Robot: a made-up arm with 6 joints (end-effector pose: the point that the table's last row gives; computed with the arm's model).
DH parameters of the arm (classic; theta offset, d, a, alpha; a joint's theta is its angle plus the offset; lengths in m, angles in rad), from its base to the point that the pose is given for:
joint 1: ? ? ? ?
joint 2: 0.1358 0 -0.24 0
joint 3: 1.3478 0 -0.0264 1.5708
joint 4: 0 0.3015 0 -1.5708
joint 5: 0 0 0.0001 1.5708
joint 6: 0 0.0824 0 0
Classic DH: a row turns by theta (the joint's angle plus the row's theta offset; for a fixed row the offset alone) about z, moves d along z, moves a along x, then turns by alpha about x.
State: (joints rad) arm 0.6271 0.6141 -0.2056 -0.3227 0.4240 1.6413
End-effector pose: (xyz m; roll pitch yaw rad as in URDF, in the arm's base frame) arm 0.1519 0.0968 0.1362 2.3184 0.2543 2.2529
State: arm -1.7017 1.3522 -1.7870 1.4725 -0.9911 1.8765
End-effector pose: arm -0.1024 -0.2530 0.5379 -1.0590 -0.7911 1.5403
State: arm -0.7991 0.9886 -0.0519 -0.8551 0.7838 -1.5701
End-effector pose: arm 0.0557 -0.1203 0.0356 2.8815 -0.5219 -1.6583
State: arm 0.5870 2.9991 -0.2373 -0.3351 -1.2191 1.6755
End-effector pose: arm -0.0223 0.0157 -0.1386 3.0356 -0.3108 2.2044
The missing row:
joint 1: 0 0.0971 0 -1.5708
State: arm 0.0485 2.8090 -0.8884 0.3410 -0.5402 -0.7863
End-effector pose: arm 0.2032 -0.0043 -0.2326 -2.8713 0.1417 -2.6049
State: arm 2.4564 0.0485 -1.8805 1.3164 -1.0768 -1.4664
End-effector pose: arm 0.3496 -0.1951 0.4460 1.1510 -0.4324 2.2315
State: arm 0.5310 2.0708 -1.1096 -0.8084 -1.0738 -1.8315
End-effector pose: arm 0.3355 0.2578 0.0778 -1.5382 -0.7432 -0.3727
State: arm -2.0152 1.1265 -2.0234 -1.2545 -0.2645 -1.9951
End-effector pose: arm -0.0291 -0.1086 0.6614 0.3010 -0.4761 1.0202
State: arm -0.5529 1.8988 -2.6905 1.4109 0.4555 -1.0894
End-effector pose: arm 0.3005 -0.1433 0.6140 -0.1374 0.8593 -0.1277
